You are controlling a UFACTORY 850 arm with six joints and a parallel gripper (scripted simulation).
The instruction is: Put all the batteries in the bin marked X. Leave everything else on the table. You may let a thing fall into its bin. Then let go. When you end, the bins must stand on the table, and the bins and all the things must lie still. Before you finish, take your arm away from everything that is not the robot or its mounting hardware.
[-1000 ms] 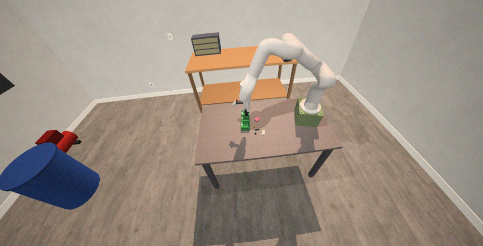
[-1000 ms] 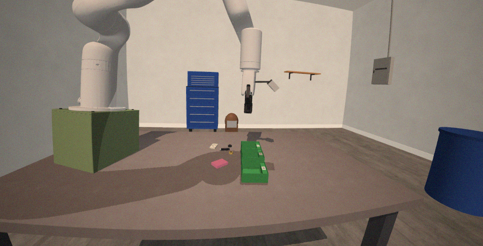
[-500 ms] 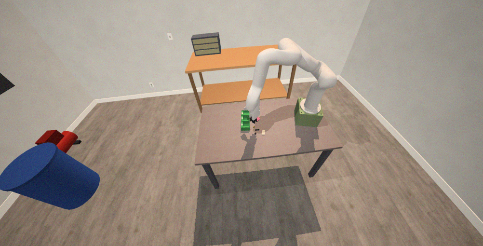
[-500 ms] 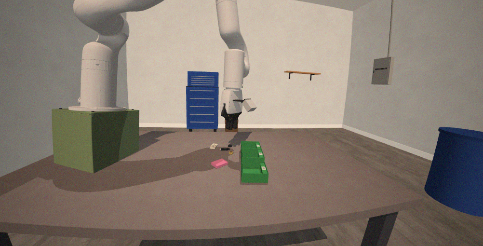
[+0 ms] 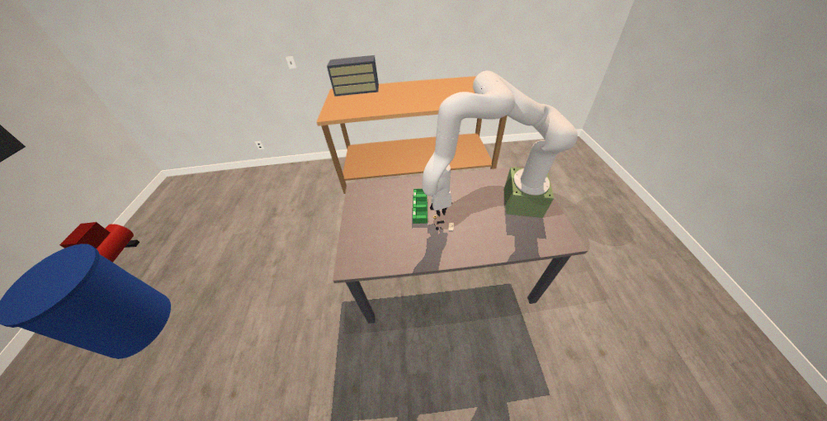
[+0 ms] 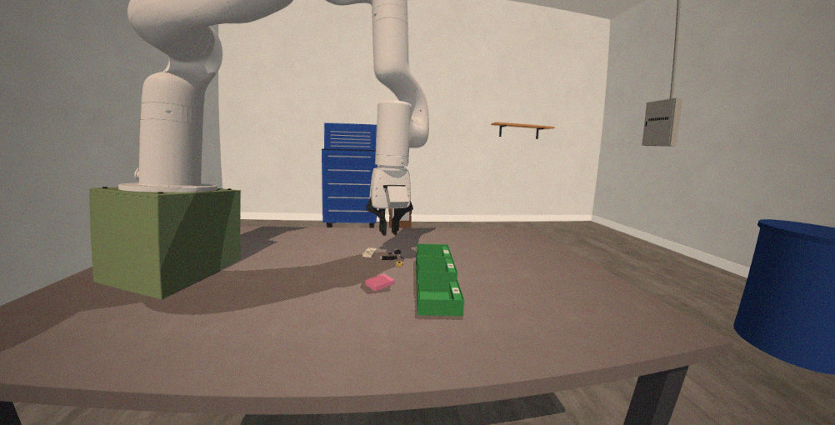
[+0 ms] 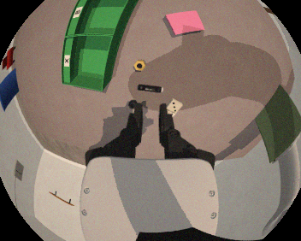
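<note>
Right now the black cylinder is 90 mm below my hand. Round my hand: black round piece 30 mm ahead, 40 mm to the left, 90 mm below; yellow ring 20 mm ahead, 40 mm to the right, 90 mm below; domino 50 mm behind, 50 mm to the left, 90 mm below.
</note>
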